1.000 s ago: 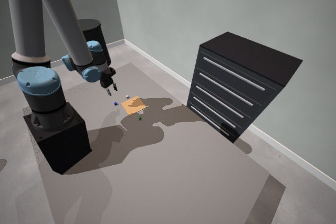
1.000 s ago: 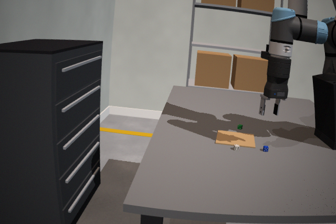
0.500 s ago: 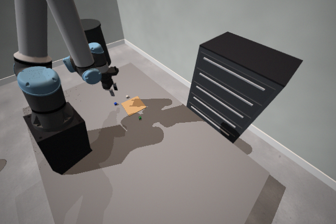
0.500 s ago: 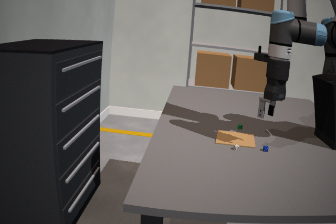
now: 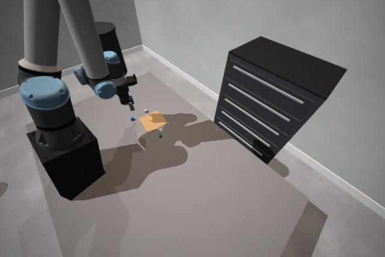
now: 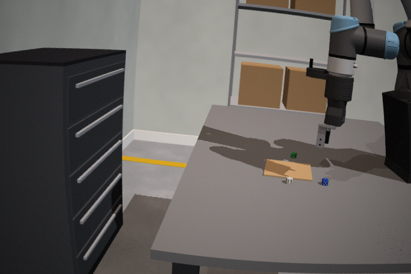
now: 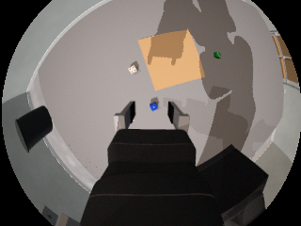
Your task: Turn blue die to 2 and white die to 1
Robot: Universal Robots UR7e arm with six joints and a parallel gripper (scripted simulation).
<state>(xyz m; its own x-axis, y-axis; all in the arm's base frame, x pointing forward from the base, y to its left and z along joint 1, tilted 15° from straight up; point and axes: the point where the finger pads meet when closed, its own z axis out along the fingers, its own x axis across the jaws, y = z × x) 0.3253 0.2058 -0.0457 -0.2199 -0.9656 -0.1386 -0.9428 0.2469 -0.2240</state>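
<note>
The blue die is 12 cm below my hand and 3 cm behind it. From my hand the other things lie so: orange mat: 13 cm below, 9 cm ahead, 7 cm to the right; green die: 21 cm to the right, 12 cm below, 8 cm ahead; white die: 12 cm below, 7 cm ahead, 3 cm to the left.
</note>
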